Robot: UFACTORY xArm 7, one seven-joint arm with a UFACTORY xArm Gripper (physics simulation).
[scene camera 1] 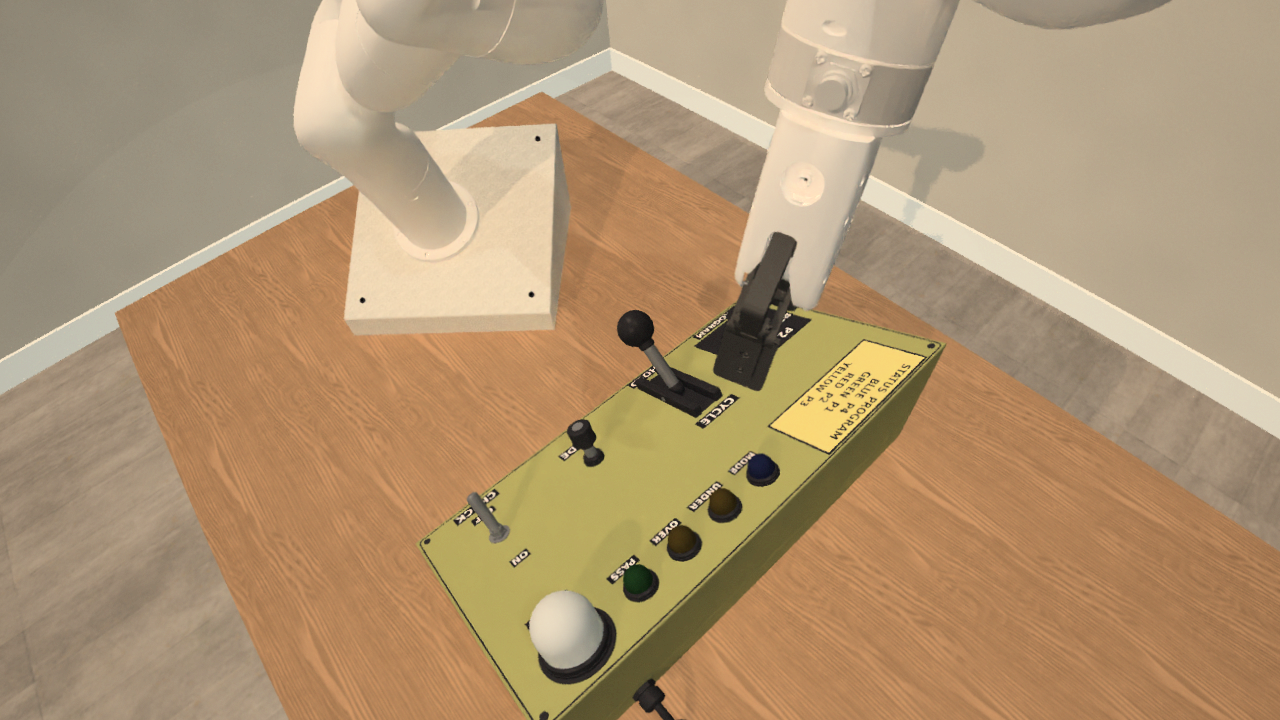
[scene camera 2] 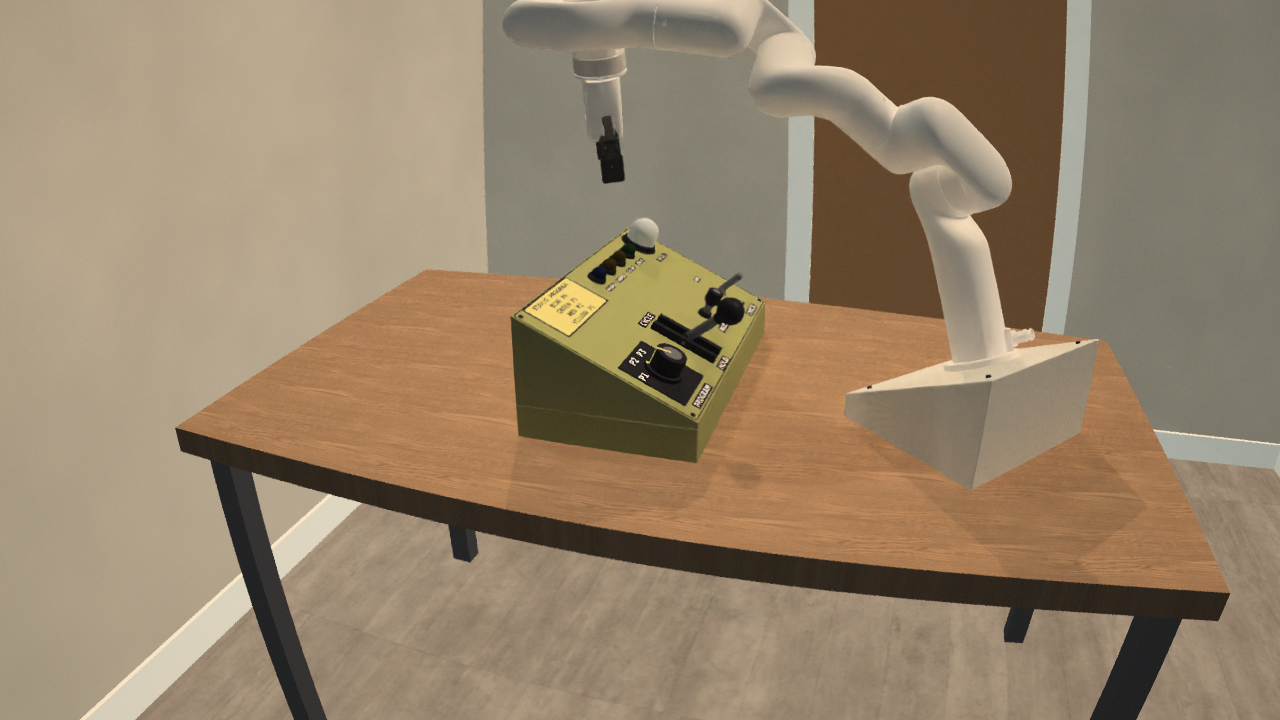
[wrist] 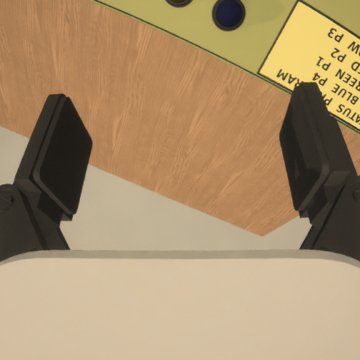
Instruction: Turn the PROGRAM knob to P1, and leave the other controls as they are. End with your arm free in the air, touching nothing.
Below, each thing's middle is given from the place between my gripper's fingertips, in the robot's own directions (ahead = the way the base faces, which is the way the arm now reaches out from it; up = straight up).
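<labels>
Cycle lever [scene camera 1: 635, 328]: my gripper is 160 mm past it, 80 mm to the right of it and 200 mm above it. Mode switch [scene camera 1: 580, 432]: 40 mm to the right of my hand, 150 mm behind it, 230 mm below it.
</labels>
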